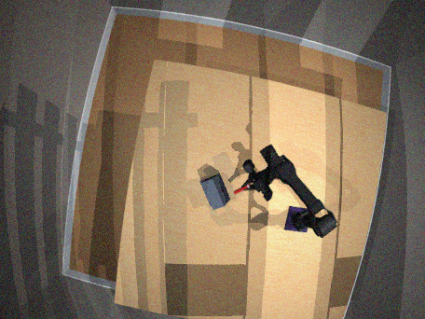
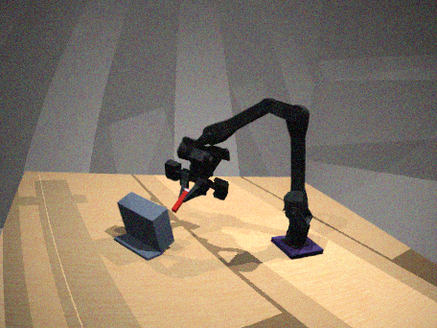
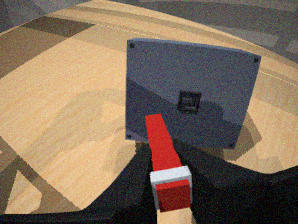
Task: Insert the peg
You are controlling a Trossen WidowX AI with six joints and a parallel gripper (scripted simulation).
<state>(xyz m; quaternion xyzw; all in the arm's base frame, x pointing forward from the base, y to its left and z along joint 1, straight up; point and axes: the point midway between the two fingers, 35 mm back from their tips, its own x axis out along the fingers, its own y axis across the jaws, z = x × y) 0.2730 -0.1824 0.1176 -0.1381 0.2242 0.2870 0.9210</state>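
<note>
My gripper tip is now 110 mm short of the panel, 50 mm above it and 20 mm to the right of it. Round my gripper tip: red peg 10 mm to the right, 10 mm behind, 10 mm above.
</note>
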